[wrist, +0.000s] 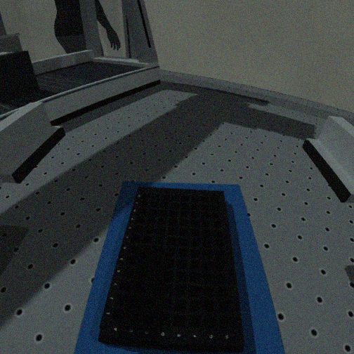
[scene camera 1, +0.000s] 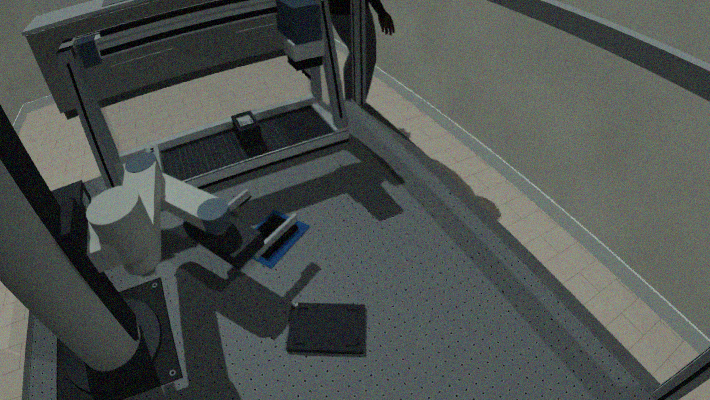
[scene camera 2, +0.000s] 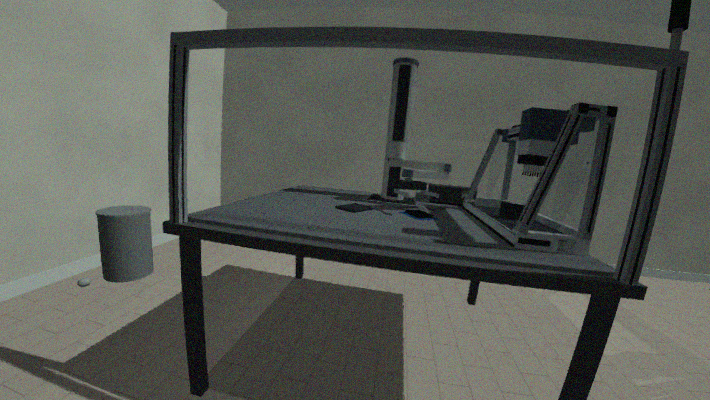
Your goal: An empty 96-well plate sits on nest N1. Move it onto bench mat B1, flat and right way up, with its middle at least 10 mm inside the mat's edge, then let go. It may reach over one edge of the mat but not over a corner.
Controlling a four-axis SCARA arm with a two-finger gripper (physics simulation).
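Places are measured from the arm's base along level axes (x ahead, y left, z up), in centimetres.
Pixels of known places: gripper, fingertip midpoint: [scene camera 1: 270,203] [scene camera 2: 424,195]; arm's base, link origin: [scene camera 1: 115,346] [scene camera 2: 391,200].
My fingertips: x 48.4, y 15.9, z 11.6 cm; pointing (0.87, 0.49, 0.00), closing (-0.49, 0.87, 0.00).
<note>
Ahead of a thing's pixels: the offset from my fingertips to its middle. "spot": to the spot under its first point. Level surfaces: height alone.
The black 96-well plate [scene camera 1: 286,241] [scene camera 2: 416,214] [wrist: 172,265] lies flat on the blue bench mat B1 {dz -10.1 cm} [scene camera 1: 301,229] [wrist: 260,300], wells and lettering facing up. In the wrist view, blue mat shows along both long sides and beyond its far end; the mat's near edge is cut off. My gripper [scene camera 1: 265,210] [wrist: 182,120] is open and empty, raised above the plate, with its fingers wide apart and clear of it. One finger hides part of the plate in scene camera 1. Nest N1 {dx -0.4, dy -33.0, dz -9.6 cm} [scene camera 1: 326,329] [scene camera 2: 354,207] is a dark, empty tray.
The gantry frame [scene camera 1: 265,159] [scene camera 2: 551,170] [wrist: 100,97] stands beyond the mat, with a black box {spot: dx +4.6, dy +35.6, dz +0.1 cm} [scene camera 1: 250,132] on its deck. The arm's column [scene camera 1: 55,270] [scene camera 2: 402,100] stands at the other side. A person [scene camera 1: 364,55] [wrist: 70,25] is behind the gantry.
</note>
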